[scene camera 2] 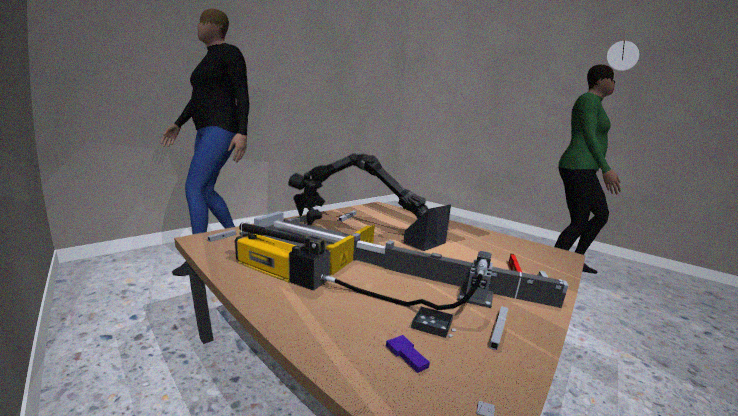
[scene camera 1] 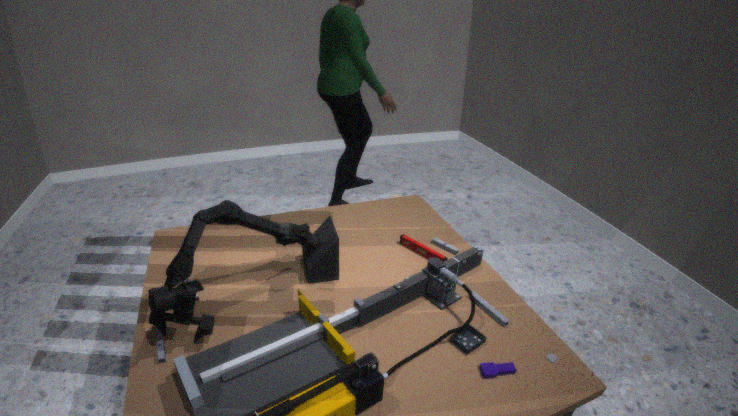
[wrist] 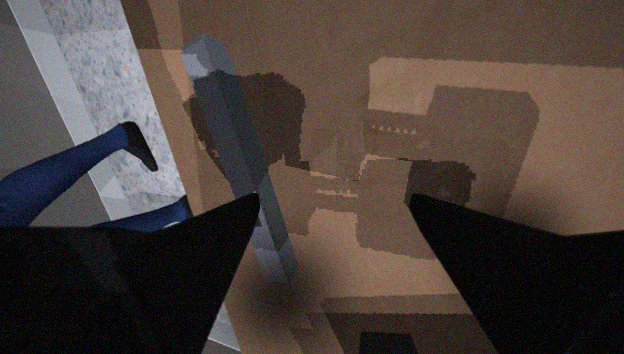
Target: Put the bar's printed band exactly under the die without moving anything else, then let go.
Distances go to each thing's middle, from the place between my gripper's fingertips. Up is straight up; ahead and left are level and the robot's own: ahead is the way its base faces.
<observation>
I see the yellow and black pump unit (scene camera 2: pixel 304 266) 310 mm ahead of my hand, 400 mm to the left of it and 50 mm above it. The rest, counted from my hand: purple piece (scene camera 2: pixel 400 346) (260 mm ahead, 910 mm to the left, 10 mm below).
</observation>
